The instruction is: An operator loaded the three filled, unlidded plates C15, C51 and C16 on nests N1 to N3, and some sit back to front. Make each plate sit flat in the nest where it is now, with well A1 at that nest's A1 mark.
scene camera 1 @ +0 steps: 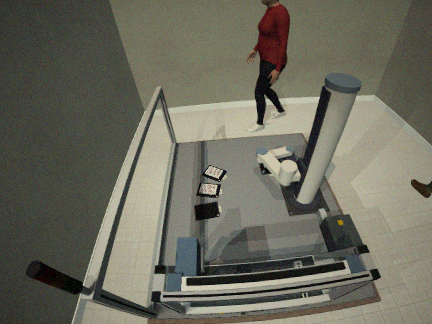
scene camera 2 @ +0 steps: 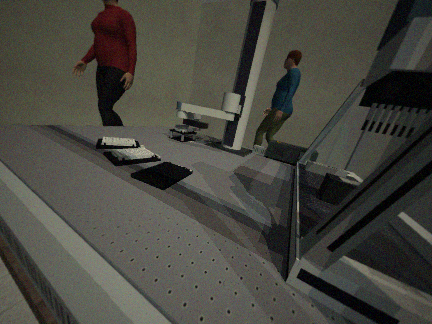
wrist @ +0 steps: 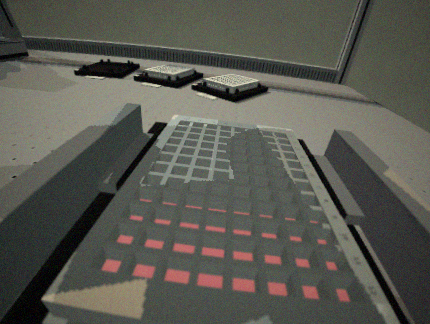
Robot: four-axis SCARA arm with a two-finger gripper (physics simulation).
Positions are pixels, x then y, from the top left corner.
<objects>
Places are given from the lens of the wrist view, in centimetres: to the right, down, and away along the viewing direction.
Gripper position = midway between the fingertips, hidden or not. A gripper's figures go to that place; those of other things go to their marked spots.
my gripper (wrist: pixel 234 134): 1, -2, 11
black nest N3 (wrist: pixel 98 69): -31, -24, 55
</objects>
